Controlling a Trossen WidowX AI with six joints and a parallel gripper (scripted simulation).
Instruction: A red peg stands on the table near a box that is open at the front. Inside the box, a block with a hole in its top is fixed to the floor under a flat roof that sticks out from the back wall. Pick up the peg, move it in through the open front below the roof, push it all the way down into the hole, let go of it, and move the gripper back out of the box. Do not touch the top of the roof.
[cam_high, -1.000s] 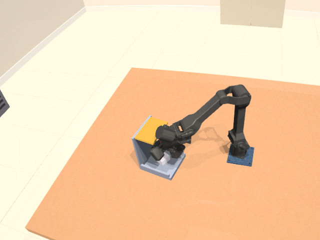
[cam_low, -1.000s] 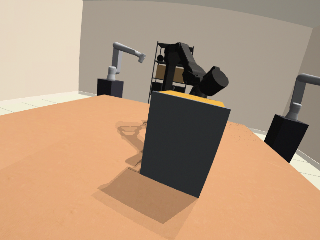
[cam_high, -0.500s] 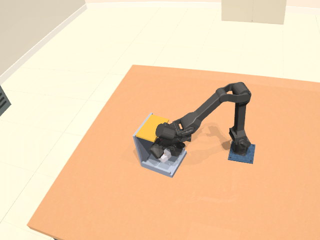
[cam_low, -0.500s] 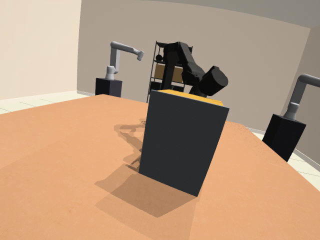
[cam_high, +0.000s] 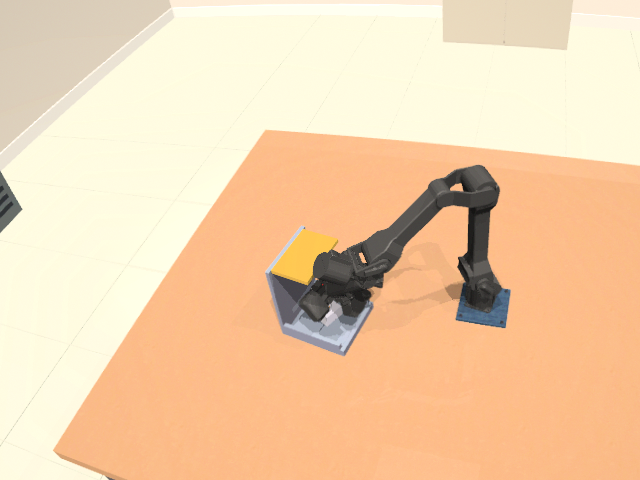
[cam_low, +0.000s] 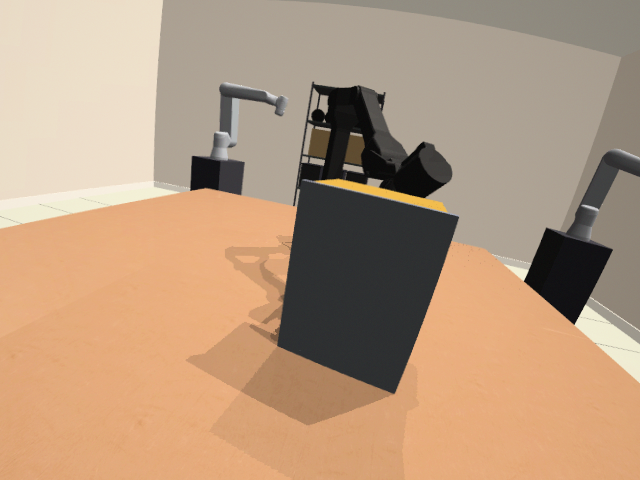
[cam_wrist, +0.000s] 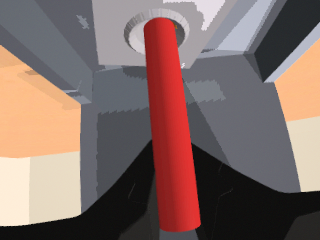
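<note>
My gripper tip is 4 cm short of the dark back wall, 3 cm below it and 1 cm to the right of it. Round my gripper tip: red peg 3 cm behind, 1 cm below; orange roof 13 cm above, 1 cm to the left, 1 cm behind.
</note>
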